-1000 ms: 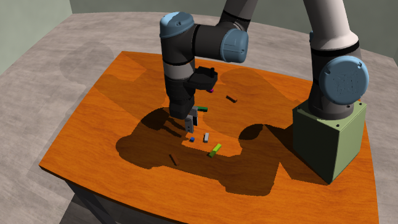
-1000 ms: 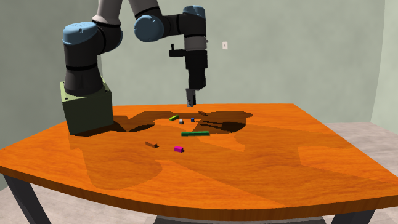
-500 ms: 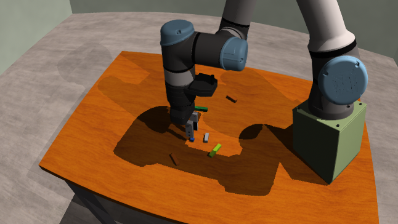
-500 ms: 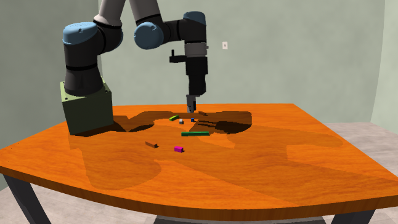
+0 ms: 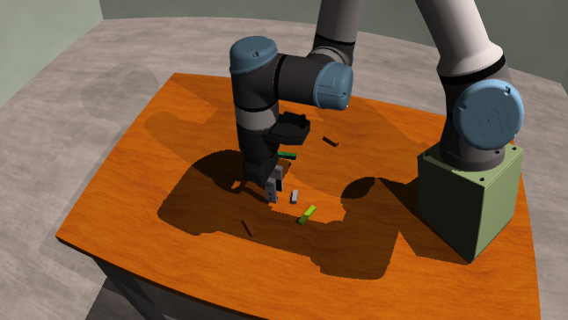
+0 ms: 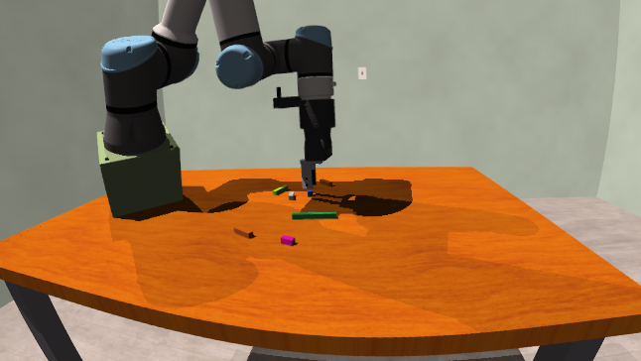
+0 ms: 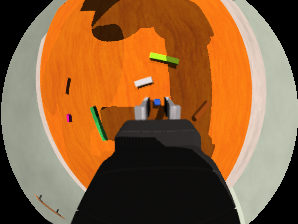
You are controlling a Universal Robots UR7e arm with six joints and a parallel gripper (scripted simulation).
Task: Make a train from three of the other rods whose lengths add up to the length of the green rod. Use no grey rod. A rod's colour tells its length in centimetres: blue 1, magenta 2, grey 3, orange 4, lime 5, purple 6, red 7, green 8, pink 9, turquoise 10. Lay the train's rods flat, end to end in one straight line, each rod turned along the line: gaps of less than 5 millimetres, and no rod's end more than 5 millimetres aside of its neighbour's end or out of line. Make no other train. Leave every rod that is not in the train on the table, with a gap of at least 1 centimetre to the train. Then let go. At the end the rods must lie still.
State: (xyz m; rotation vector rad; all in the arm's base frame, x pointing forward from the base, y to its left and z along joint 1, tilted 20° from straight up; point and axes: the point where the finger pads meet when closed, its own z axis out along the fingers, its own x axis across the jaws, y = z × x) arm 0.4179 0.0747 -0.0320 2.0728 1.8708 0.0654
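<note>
Now: the blue rod 30 mm below my hand. The rest, counted from my hand: lime rod (70 mm behind, 30 mm to the left, 30 mm below); green rod (130 mm to the right, 30 mm below, 30 mm ahead); grey rod (40 mm behind, 30 mm below, 20 mm to the right).
</note>
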